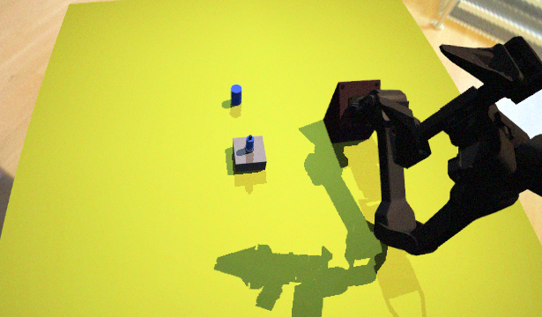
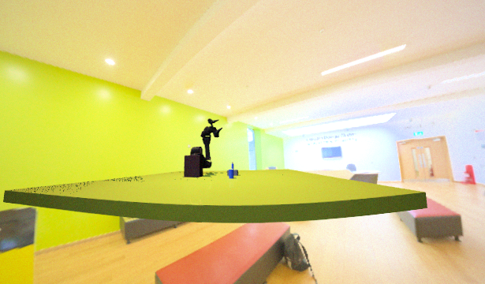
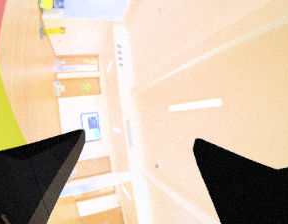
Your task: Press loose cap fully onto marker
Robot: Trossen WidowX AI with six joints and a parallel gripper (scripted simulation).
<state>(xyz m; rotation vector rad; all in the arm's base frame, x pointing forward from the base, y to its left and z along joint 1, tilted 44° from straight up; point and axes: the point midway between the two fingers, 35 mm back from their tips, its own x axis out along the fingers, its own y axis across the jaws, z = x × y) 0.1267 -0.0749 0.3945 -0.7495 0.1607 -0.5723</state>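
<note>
The blue cap is 11 cm ahead of my gripper tip, 36 cm to the right of it and 42 cm below it. Round my gripper tip: holder block: 11 cm ahead, 18 cm to the right, 43 cm below.
</note>
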